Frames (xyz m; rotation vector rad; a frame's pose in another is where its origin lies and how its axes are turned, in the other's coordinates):
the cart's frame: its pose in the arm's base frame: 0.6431 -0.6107 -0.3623 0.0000 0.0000 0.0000
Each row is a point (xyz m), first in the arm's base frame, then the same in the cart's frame.
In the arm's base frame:
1: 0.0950 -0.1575 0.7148
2: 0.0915 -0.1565 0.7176
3: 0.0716 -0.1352 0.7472
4: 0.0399 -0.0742 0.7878
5: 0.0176 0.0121 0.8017
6: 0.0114 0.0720 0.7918
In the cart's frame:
1: -0.5481 0.4532 1.0771
2: -0.5516 0.4542 1.0799
3: -0.5715 0.4755 1.1095
4: -0.6032 0.5365 1.1501
5: -0.6255 0.6228 1.1640
6: -0.6317 0.6827 1.1541

